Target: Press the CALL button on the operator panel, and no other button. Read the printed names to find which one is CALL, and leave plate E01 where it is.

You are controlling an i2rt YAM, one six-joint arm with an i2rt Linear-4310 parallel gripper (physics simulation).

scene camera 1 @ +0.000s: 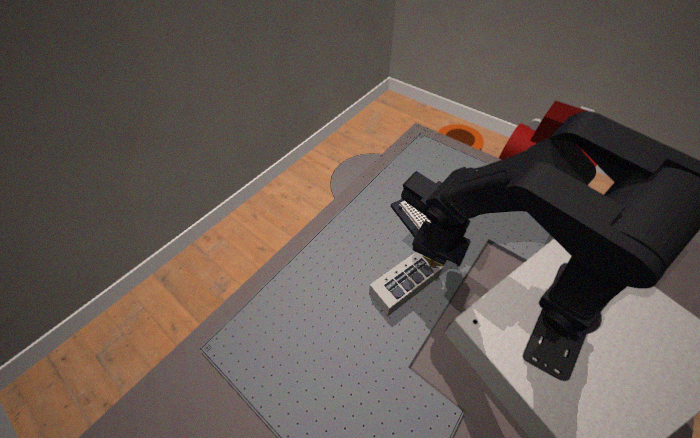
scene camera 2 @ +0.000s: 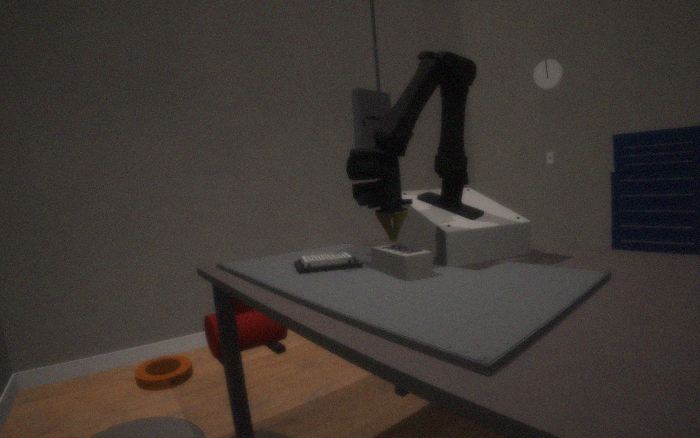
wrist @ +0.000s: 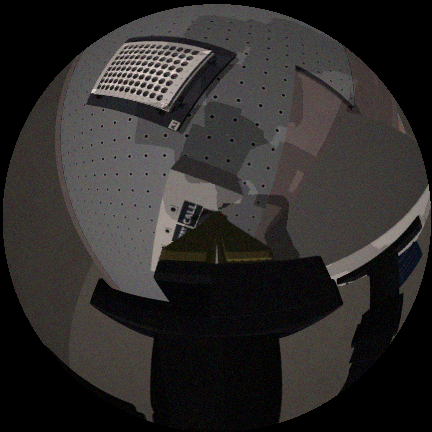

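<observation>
The pale operator panel point(scene camera 1: 379, 298) point(scene camera 2: 407, 267) point(wrist: 179, 189) lies on the pegboard mat, with a row of dark round buttons beside printed labels. In the wrist view the CALL label point(wrist: 189, 214) is readable at the panel's end; the neighbouring label is partly covered. My gripper point(scene camera 1: 437, 263) point(scene camera 2: 393, 241) point(wrist: 216, 217) is shut and empty, pointing down, its yellow fingertips over the CALL end of the panel. They hide most of the button beside CALL; I cannot tell whether they touch it. A white plate with many wells point(scene camera 1: 414, 212) point(scene camera 2: 326, 257) point(wrist: 145, 70) sits on a dark holder beside the panel.
The holder bears an A1 tag point(wrist: 174, 125). The arm's pale base block point(scene camera 1: 634, 335) point(scene camera 2: 480, 246) stands near the panel on the robot's side. The pegboard mat point(scene camera 1: 309, 330) point(scene camera 2: 464, 315) point(wrist: 100, 165) lies on the table point(scene camera 1: 154, 397) point(scene camera 2: 609, 351).
</observation>
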